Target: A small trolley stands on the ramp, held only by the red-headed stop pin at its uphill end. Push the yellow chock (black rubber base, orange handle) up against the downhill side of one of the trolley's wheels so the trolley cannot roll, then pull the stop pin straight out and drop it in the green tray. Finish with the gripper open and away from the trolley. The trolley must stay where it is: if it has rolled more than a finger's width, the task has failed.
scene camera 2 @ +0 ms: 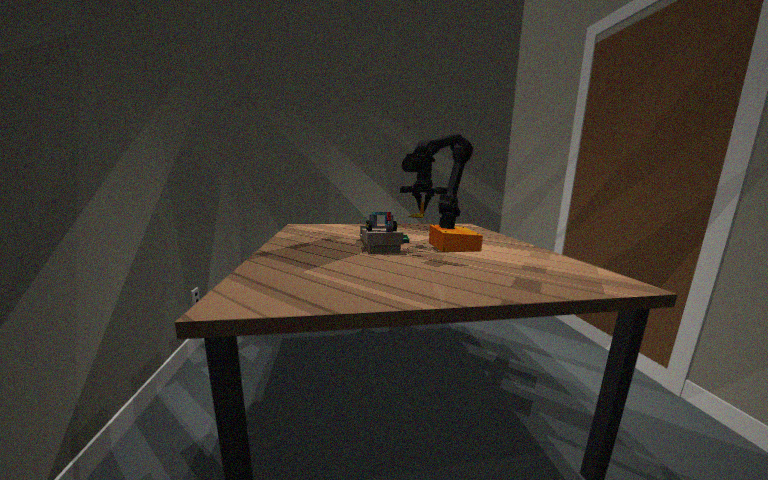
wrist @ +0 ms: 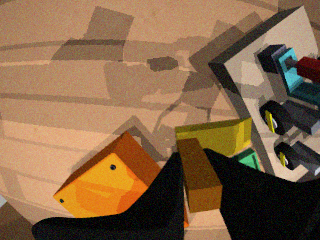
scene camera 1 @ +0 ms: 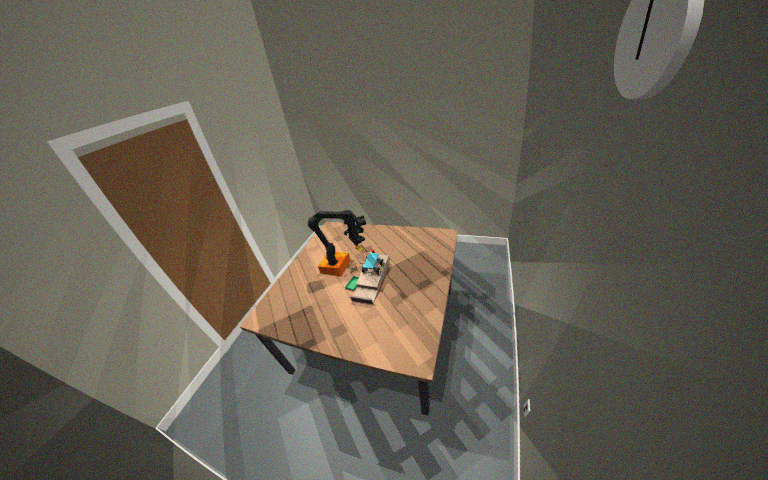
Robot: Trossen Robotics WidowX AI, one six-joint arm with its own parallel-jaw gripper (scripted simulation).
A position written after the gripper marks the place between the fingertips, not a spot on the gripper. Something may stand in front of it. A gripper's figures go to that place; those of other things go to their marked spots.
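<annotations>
The gripper (wrist: pixel 190 156) is 10 cm from the lens, and there's a yellow chock (wrist: pixel 202 187) that's 7 cm from the lens.
</annotations>
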